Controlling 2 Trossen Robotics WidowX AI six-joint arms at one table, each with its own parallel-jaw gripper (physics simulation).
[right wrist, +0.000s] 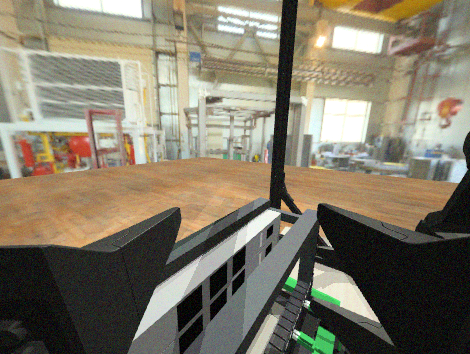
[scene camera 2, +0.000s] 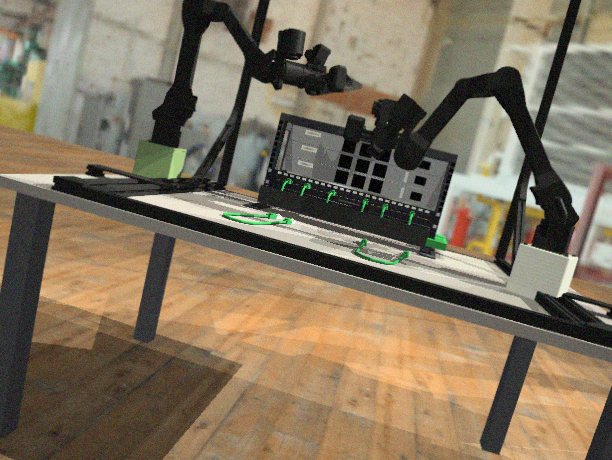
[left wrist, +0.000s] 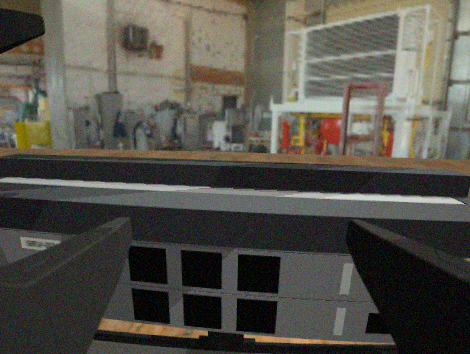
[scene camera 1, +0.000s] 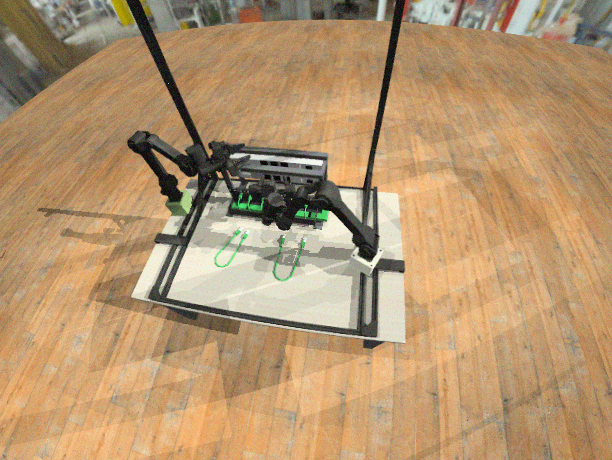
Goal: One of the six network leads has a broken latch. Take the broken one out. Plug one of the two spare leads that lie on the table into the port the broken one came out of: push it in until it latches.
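Pixels of known places: left gripper, between the fingertips: point(right wrist: 314, 270) point(left wrist: 241, 229) point(scene camera 1: 274, 175); right gripper, between the fingertips: point(right wrist: 248, 211) point(scene camera 2: 353, 87) point(scene camera 1: 247, 149); left arm's base, origin of its link: point(scene camera 2: 549, 250) point(scene camera 1: 367, 252); right arm's base, origin of its link: point(scene camera 2: 163, 144) point(scene camera 1: 176, 197).
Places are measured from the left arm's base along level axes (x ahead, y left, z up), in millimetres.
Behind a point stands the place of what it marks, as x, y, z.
Note:
Six green network leads, among them a far-left lead point(scene camera 2: 286, 184) @(649, 99, -22) and a far-right lead point(scene camera 2: 411, 217) @(343, -40, -20), are plugged in a row along the rack's black port panel point(scene camera 2: 345, 218) @(473, 52, -64). Their latches are too small to judge. One spare green lead point(scene camera 1: 216, 259) @(568, 373, -96) point(scene camera 2: 288, 221) @(529, 203, -95) lies looped on the table at the left; the other spare lead point(scene camera 1: 284, 279) @(241, 260, -96) point(scene camera 2: 382, 261) @(236, 260, -97) lies near the middle. My left gripper point(left wrist: 241, 229) @(474, -18, 163) is open and empty, high in front of the rack's upper part. My right gripper point(scene camera 1: 246, 152) @(583, 1, 266) point(scene camera 2: 360, 85) @(583, 1, 266) point(right wrist: 248, 211) @(583, 1, 266) is open and empty, above the rack's left end.
The rack point(scene camera 1: 285, 154) @(528, -155, 153) point(scene camera 2: 295, 120) @(703, 56, 148) stands at the back of the table point(scene camera 1: 320, 300) @(64, 246, -102). Black frame posts point(scene camera 1: 172, 82) @(956, 9, 487) point(scene camera 1: 385, 100) @(184, -365, 422) rise behind it at both sides. A green block point(scene camera 2: 436, 242) @(274, -72, -64) sits at the rack's right end. The left arm hangs over the middle leads in scene camera 1.

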